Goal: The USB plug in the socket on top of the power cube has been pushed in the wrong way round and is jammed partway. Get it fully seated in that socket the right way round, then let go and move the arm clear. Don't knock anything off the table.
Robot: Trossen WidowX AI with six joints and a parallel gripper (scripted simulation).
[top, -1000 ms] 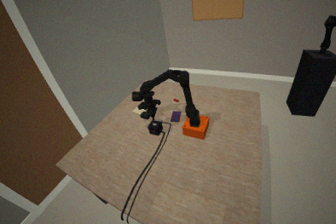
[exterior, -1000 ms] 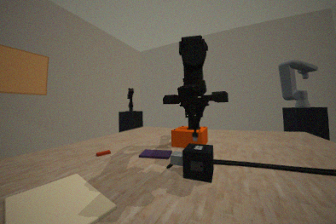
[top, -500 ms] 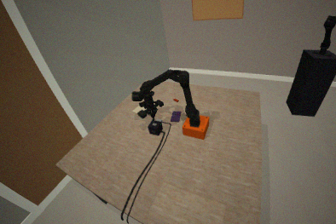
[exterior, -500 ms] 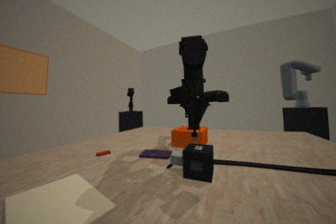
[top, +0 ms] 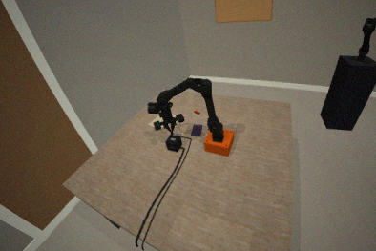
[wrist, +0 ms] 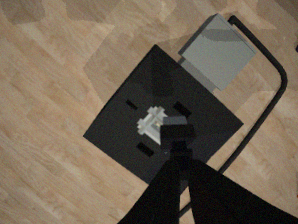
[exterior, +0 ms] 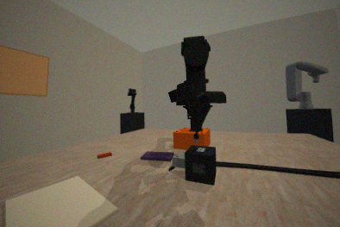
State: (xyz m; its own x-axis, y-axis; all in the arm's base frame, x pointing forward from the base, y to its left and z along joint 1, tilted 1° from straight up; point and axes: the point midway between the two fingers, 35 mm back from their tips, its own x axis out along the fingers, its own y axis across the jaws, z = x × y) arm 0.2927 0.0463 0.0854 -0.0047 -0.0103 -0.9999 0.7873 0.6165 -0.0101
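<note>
My gripper tip is now 2 cm above the dark USB plug. Also, from my gripper tip: cream sheet 23 cm ahead, 25 cm to the right, 13 cm below; then purple flat piece 10 cm behind, 18 cm to the right, 13 cm below; then small red piece 4 cm behind, 40 cm to the right, 13 cm below.
</note>
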